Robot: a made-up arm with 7 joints.
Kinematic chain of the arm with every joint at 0, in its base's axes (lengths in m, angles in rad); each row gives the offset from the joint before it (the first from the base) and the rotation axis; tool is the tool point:
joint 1: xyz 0 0 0 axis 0 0.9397 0.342
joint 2: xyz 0 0 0 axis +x
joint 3: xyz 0 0 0 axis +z
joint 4: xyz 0.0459 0 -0.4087 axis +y
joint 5: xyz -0.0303 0 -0.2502 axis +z
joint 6: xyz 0 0 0 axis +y
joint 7: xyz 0 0 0 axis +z
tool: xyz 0 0 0
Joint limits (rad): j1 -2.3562..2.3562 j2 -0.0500..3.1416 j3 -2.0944..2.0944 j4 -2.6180..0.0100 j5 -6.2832..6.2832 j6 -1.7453..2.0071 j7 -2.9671..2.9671
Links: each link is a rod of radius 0.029 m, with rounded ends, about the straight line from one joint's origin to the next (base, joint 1, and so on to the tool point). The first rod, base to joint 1, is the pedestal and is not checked.
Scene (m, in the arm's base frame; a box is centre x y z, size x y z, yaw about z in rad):
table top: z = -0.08
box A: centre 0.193 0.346 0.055 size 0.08 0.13 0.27 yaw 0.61
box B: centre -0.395 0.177 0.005 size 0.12 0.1 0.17 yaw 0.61
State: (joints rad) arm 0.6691 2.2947 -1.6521 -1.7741 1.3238 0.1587 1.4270
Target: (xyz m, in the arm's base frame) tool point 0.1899 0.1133 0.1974
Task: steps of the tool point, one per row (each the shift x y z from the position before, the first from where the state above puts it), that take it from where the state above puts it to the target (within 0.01 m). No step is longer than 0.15 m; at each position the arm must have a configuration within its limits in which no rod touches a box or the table.
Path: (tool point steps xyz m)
1: 0.0825 -0.0485 0.0560
2: 0.0569 -0.0753 0.0525
3: 0.0289 -0.0937 0.0398
4: 0.0429 -0.0190 -0.0153
5: 0.0370 -0.0318 -0.0088
6: 0.0276 -0.0417 -0.0034
7: 0.0158 -0.0484 0.0004

